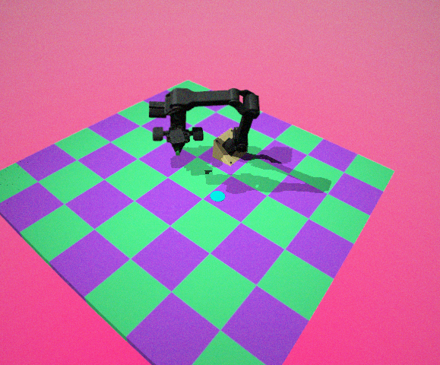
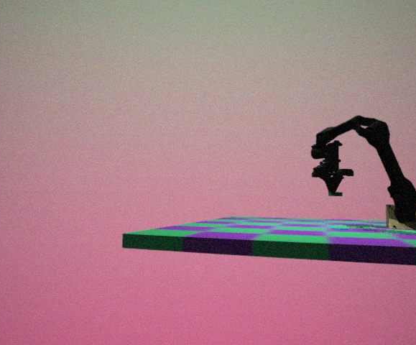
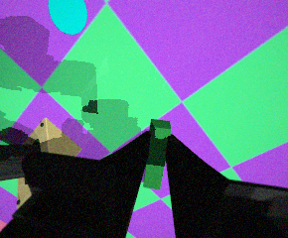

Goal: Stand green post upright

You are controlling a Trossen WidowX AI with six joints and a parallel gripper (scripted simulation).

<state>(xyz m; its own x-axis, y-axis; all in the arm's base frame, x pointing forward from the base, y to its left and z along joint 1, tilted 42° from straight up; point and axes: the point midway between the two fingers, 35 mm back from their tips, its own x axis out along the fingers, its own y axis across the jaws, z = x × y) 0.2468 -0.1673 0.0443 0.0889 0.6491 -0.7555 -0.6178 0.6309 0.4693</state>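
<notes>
Now: the cyan circle 19 cm to the left of my gripper tip and 13 cm below it. Round my gripper tip: green post (2 cm behind, 1 cm to the right).
</notes>
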